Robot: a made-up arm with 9 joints. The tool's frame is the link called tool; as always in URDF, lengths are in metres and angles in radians. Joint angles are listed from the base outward.
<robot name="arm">
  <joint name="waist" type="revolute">
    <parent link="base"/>
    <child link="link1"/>
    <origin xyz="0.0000 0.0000 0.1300"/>
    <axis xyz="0 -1 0"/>
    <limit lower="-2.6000" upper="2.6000"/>
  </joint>
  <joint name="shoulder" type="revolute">
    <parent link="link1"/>
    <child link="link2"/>
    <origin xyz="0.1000 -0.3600 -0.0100"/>
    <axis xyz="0 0 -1"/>
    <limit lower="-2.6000" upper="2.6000"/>
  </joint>
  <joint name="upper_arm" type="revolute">
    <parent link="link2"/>
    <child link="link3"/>
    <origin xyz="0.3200 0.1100 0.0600"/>
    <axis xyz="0 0 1"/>
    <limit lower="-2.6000" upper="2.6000"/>
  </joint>
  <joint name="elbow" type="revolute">
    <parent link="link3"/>
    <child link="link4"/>
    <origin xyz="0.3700 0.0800 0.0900"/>
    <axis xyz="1 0 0"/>
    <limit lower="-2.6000" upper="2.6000"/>
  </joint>
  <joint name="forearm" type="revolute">
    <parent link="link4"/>
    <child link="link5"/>
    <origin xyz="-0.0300 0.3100 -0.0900"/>
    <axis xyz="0 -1 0"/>
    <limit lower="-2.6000" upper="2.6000"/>
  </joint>
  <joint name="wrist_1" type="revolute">
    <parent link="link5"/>
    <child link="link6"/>
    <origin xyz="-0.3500 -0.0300 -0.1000"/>
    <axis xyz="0 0 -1"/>
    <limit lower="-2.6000" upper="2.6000"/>
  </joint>
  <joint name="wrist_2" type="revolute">
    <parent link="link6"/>
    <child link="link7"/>
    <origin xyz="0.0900 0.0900 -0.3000"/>
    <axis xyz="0 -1 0"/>
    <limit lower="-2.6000" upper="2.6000"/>
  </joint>
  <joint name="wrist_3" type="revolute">
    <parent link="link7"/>
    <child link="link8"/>
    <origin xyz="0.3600 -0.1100 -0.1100"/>
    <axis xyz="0 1 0"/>
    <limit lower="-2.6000" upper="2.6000"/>
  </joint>
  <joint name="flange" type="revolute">
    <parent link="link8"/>
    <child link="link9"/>
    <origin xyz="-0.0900 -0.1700 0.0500"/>
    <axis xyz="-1 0 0"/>
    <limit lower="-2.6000" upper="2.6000"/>
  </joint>
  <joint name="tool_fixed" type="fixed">
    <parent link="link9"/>
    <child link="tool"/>
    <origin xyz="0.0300 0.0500 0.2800"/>
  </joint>
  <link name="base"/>
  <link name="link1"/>
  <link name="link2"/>
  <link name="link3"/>
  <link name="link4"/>
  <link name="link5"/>
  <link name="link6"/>
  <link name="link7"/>
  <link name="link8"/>
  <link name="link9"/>
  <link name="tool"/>
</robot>
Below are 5 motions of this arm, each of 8 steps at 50 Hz.
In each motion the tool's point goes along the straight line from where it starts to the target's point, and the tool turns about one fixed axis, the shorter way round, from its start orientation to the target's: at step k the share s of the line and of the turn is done. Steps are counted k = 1, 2, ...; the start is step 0. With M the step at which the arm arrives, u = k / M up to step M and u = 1 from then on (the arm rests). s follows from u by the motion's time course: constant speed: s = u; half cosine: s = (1 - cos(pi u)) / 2; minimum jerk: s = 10 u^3 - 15 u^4 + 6 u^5.
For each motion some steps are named. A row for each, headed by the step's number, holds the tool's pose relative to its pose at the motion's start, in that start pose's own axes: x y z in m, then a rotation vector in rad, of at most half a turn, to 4 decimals.
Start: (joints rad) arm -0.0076 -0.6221 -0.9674 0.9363 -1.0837 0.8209 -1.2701 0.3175 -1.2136
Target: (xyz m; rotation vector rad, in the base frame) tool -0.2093 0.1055 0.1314 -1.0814 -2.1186 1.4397
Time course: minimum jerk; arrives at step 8
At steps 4, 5, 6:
4: 0.0139 -0.0143 -0.0322 0.0571 0.0853 -0.0335
5: 0.0202 -0.0207 -0.0466 0.0827 0.1236 -0.0486
6: 0.0250 -0.0256 -0.0577 0.1023 0.1529 -0.0602

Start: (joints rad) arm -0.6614 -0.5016 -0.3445 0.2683 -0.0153 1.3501 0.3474 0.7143 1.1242
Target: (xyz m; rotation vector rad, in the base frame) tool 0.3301 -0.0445 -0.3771 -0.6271 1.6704 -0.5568
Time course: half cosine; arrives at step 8
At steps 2, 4, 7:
2: 0.0009 0.0021 0.0123 0.0199 0.0030 0.0145
4: 0.0031 0.0072 0.0420 0.0678 0.0102 0.0493
7: 0.0059 0.0139 0.0808 0.1305 0.0196 0.0949

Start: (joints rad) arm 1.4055 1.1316 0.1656 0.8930 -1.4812 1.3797 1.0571 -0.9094 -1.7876
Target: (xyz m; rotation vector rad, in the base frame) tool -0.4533 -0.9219 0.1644 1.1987 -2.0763 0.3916
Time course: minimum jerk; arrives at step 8
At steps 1, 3, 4, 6, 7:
1: 0.0000 0.0007 -0.0002 0.0000 0.0005 0.0010
3: 0.0006 0.0112 -0.0032 -0.0001 0.0081 0.0178
4: 0.0011 0.0203 -0.0058 -0.0002 0.0147 0.0323
6: 0.0020 0.0364 -0.0104 -0.0003 0.0263 0.0580
7: 0.0022 0.0399 -0.0114 -0.0003 0.0289 0.0636

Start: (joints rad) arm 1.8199 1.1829 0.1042 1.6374 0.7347 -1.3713 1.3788 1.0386 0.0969
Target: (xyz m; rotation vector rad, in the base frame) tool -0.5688 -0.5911 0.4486 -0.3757 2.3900 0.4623
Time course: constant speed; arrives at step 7
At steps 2, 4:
2: -0.0065 -0.0054 0.0028 -0.0075 -0.0088 -0.0089
4: -0.0131 -0.0109 0.0056 -0.0151 -0.0176 -0.0177

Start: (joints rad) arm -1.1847 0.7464 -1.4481 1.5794 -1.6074 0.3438 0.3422 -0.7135 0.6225
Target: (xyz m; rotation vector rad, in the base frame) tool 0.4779 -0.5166 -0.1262 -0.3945 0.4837 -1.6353
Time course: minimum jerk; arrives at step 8
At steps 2, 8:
2: -0.0017 -0.0001 -0.0018 -0.0035 0.0009 0.0087
8: -0.0162 -0.0014 -0.0176 -0.0335 0.0088 0.0840

